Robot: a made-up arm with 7 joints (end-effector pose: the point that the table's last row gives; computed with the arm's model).
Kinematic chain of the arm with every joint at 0, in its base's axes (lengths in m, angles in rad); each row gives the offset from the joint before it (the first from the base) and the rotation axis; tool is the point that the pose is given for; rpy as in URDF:
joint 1: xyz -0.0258 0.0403 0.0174 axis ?
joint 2: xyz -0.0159 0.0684 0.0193 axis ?
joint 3: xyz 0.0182 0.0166 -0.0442 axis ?
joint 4: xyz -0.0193 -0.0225 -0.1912 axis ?
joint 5: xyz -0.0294 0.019 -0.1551 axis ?
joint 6: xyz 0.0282 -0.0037 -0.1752 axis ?
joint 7: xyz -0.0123 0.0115 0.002 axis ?
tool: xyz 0.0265 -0.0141 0.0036 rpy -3.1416 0 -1.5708
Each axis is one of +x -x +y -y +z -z.
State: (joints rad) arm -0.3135 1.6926 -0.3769 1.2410 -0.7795 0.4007 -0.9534
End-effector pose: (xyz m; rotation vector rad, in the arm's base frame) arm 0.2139 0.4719 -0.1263 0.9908 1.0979 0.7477
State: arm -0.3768 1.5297 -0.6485 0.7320 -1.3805 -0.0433 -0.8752
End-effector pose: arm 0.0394 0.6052 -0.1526 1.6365 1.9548 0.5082
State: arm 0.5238 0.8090 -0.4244 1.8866 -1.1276 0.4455 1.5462
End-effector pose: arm 0.2743 0.1095 -0.0107 0.0149 2.5014 0.3842
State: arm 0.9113 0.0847 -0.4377 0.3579 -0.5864 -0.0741 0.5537
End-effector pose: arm 0.4272 0.1043 -0.2369 -0.3010 2.3776 -0.6633
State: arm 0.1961 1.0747 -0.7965 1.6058 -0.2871 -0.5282 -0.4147
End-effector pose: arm 0.2230 0.1964 -0.2116 0.2289 1.5437 -0.9934
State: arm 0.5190 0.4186 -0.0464 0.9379 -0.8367 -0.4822 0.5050
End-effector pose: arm 0.3622 0.2590 -0.1999 0.0478 1.9968 -0.5208
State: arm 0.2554 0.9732 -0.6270 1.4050 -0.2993 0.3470 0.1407
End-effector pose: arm 0.2763 0.2373 -0.2002 -0.2864 2.1142 0.0145
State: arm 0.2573 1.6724 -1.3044 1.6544 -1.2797 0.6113 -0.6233
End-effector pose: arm 0.0864 0.3694 -0.2233 1.3965 1.2682 0.5067
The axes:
joint 1: -y
joint 2: +x
joint 3: +z
joint 4: -y
joint 5: +z
joint 6: +y
joint 7: -x

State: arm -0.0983 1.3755 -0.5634 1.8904 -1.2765 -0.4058 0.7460
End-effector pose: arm 0.1772 0.2292 -0.1773 1.7786 2.3057 0.5101
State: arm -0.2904 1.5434 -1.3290 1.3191 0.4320 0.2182 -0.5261
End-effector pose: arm -0.0224 0.4091 -0.2651 -0.4073 2.5518 0.7380
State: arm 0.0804 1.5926 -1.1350 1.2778 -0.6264 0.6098 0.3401
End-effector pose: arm 0.0909 0.4404 -0.2155 0.3067 2.4605 1.4977
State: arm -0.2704 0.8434 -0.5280 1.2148 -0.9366 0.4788 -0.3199
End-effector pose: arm 0.1075 0.2691 -0.3779 0.2814 2.0033 0.5626
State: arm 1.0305 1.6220 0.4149 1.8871 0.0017 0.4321 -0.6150
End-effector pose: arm -0.0139 0.2220 0.3372 -0.0731 -0.4912 0.0774
